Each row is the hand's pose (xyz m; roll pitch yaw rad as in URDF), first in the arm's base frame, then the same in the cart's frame.
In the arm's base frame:
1: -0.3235 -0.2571 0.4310 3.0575 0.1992 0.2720
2: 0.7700 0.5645 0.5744 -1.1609 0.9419 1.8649
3: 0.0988 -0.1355 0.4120 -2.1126 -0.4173 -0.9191
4: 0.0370 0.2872 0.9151 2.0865 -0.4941 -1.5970
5: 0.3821 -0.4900 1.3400 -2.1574 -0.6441 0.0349
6: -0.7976 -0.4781 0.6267 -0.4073 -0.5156 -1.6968
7: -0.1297 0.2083 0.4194 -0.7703 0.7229 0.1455
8: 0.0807 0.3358 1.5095 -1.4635 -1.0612 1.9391
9: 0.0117 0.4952 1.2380 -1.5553 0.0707 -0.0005
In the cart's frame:
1: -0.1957 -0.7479 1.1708 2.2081 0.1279 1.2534
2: -0.4148 0.5828 0.9018 1.9242 1.3592 -0.2088
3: -0.1106 -0.3166 1.1574 -2.8030 -1.1299 0.7332
4: -0.7497 -0.1533 1.1778 2.8143 -1.2286 -1.0690
5: -0.4882 -0.0766 2.0885 3.0874 -0.5754 1.7963
6: -0.3697 -1.2427 1.3627 0.4710 -1.1804 -1.2819
7: -0.3954 -0.3964 0.8694 -1.6873 0.3764 0.7619
8: -1.2003 -0.0225 1.5486 -1.3947 -0.2225 3.0225
9: -1.1179 -0.0591 1.2392 -2.3664 -0.1579 1.1656

